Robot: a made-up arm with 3 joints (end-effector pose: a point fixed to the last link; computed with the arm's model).
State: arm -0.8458 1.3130 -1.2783
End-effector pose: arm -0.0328 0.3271 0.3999 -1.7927 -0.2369 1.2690
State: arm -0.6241 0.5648 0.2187
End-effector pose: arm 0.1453 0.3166 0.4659 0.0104 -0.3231 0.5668
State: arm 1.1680 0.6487 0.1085
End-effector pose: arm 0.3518 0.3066 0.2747 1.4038 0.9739 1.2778
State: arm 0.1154 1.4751 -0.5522
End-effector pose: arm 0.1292 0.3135 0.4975 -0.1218 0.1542 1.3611
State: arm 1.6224 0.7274 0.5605
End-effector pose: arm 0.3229 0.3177 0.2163 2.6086 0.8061 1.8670
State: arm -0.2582 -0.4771 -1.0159
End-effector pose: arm 0.3036 0.1666 0.5383 -0.8784 -0.3160 -0.6265
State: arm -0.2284 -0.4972 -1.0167
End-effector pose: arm 0.3112 0.1626 0.5347 -0.8931 -0.2933 -0.6433
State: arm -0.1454 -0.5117 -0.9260
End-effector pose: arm 0.3310 0.1569 0.5195 -0.8511 -0.2144 -0.6478
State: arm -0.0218 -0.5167 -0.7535
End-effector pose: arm 0.3574 0.1512 0.4921 -0.7528 -0.0901 -0.6427
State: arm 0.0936 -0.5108 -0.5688
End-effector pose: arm 0.3784 0.1481 0.4623 -0.6356 0.0314 -0.6326
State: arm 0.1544 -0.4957 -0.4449
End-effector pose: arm 0.3877 0.1489 0.4443 -0.5448 0.1025 -0.6163
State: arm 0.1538 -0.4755 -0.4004
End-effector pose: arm 0.3872 0.1523 0.4424 -0.4970 0.1138 -0.5941
